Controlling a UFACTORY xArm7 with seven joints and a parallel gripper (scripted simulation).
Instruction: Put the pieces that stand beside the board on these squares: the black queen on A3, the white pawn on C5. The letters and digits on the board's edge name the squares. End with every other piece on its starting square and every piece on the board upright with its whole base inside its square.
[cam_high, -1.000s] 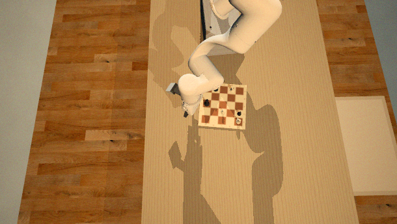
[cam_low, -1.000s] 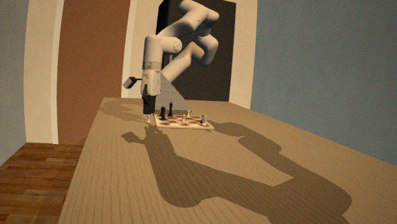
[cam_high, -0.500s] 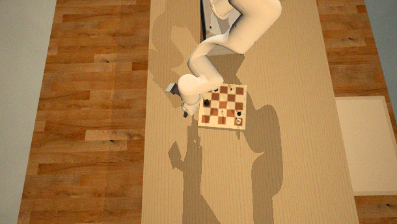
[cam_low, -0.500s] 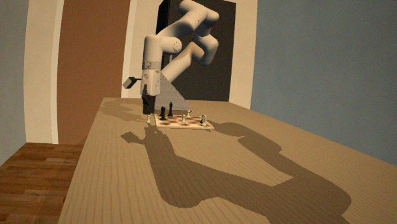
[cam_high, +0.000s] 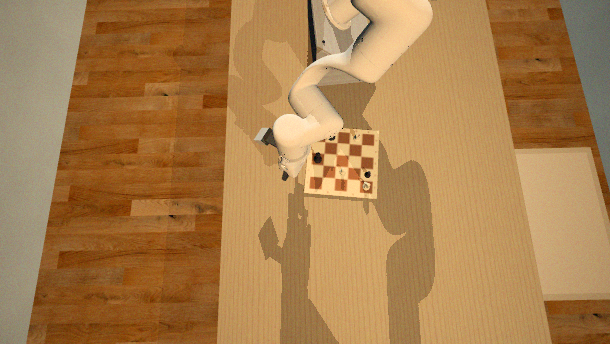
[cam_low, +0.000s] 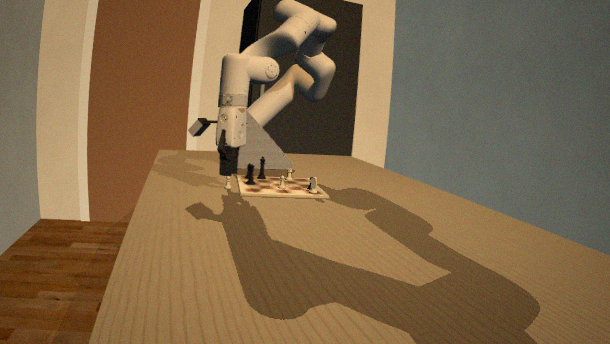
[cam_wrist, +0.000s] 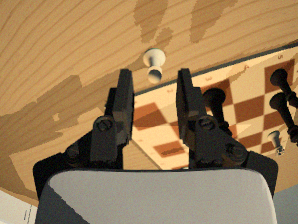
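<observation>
My hand is 3 cm past the chessboard, 14 cm to the right of it and 5 cm above it. Round my hand: black pawn 1 cm ahead, 22 cm to the left, 4 cm below.
</observation>
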